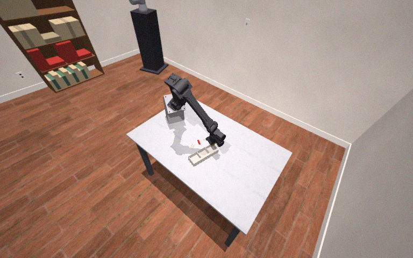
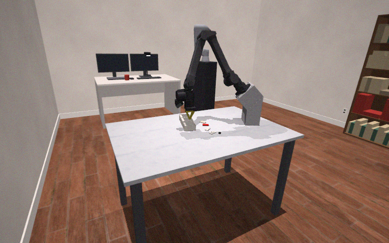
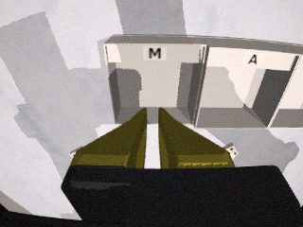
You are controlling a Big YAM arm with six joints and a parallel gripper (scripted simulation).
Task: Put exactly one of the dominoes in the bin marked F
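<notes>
Right now my hand is 6 cm past the white domino, 17 cm to the right of it and 8 cm above it. Round my hand: long bin (5 cm behind, 7 cm to the right, 6 cm below); tiny black piece (9 cm behind, 21 cm to the left, 8 cm below); small red piece (14 cm behind, 4 cm to the left, 8 cm below).
</notes>
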